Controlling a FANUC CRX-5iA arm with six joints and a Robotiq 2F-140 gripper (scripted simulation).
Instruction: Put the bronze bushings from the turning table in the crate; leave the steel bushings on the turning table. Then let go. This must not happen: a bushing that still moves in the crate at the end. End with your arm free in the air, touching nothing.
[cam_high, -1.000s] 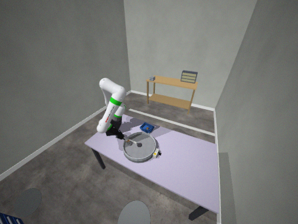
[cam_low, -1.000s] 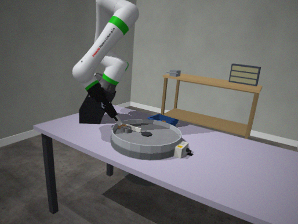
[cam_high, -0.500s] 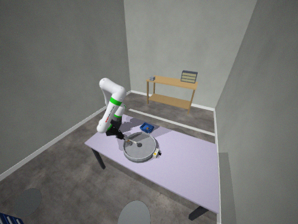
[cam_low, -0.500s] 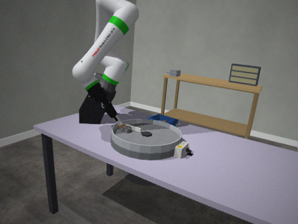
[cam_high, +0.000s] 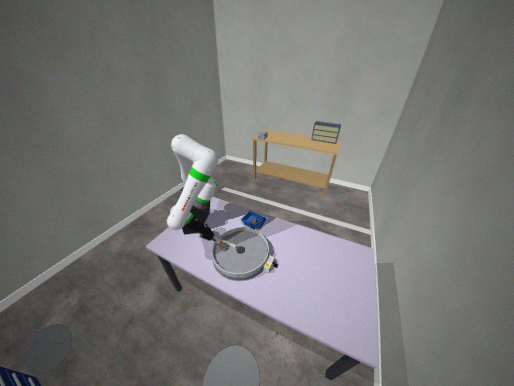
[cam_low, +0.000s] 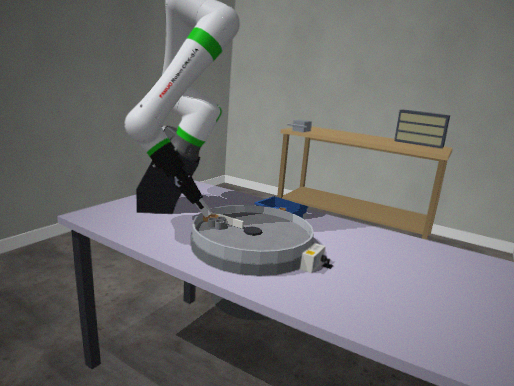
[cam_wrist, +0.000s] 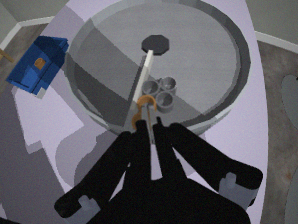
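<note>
My hand is 380 mm to the right of the blue crate, 160 mm short of it and 80 mm above it. The rest, counted from my hand: round grey turning table (200 mm ahead, 50 mm below, 20 mm to the left).
</note>
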